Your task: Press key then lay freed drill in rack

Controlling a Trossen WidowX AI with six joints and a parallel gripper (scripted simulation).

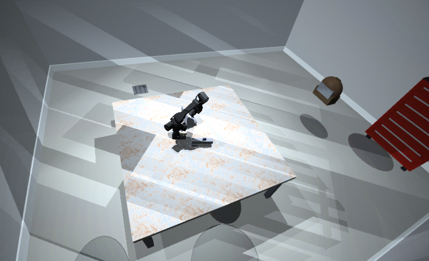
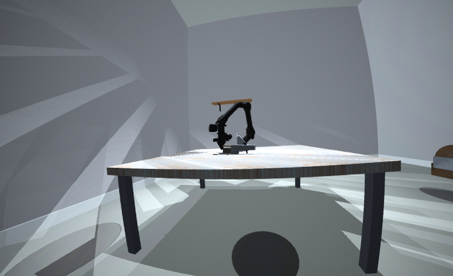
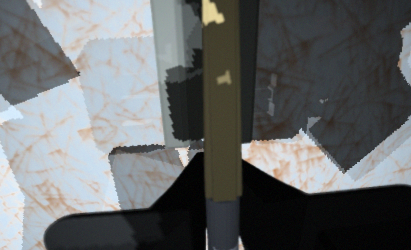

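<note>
Now: gripper tip 4 cm to the right of the drill, 3 cm below it and 1 cm short of it. From my gripper tip the other things lie so: rack 5 cm to the left, 1 cm below, 1 cm ahead; dark key 22 cm to the left, 12 cm ahead, 3 cm above.
</note>
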